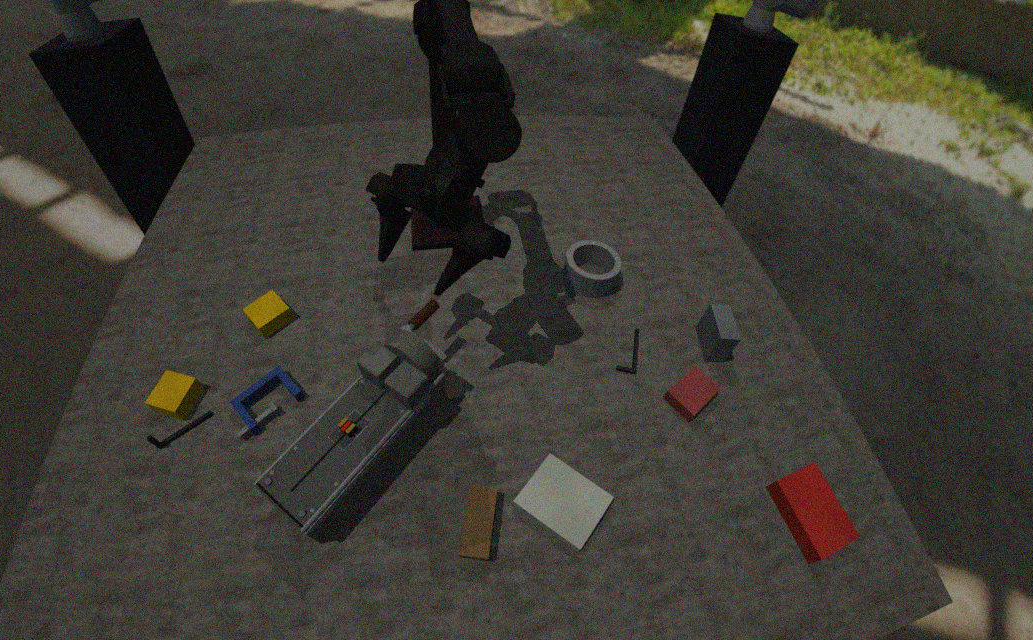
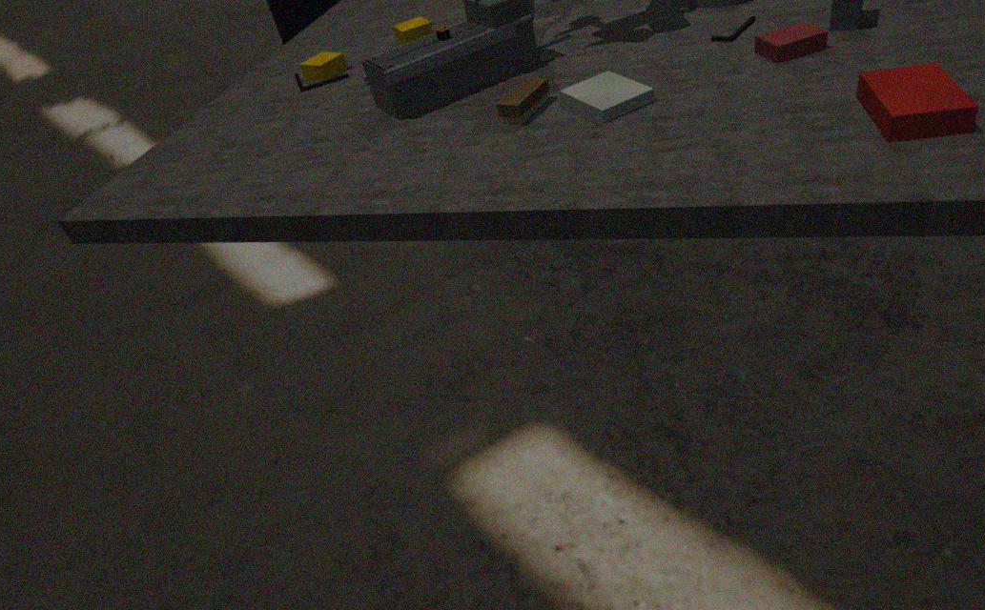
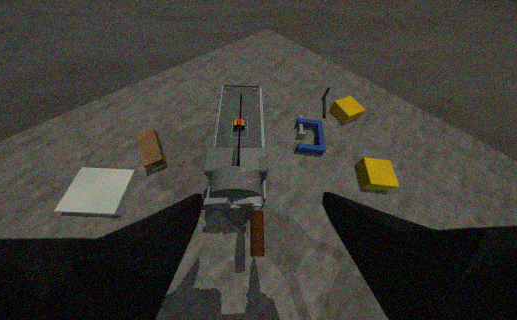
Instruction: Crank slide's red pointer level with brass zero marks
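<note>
Right now the brown crank handle is 90 mm below my gripper tip, 10 mm to the left of it and 10 mm behind it. From my gripper tip the other things lie so: white plate 240 mm ahead, 180 mm to the left, 180 mm below; red pointer 150 mm ahead, 110 mm below, 80 mm to the right; brown block 260 mm ahead, 180 mm below, 70 mm to the left.
</note>
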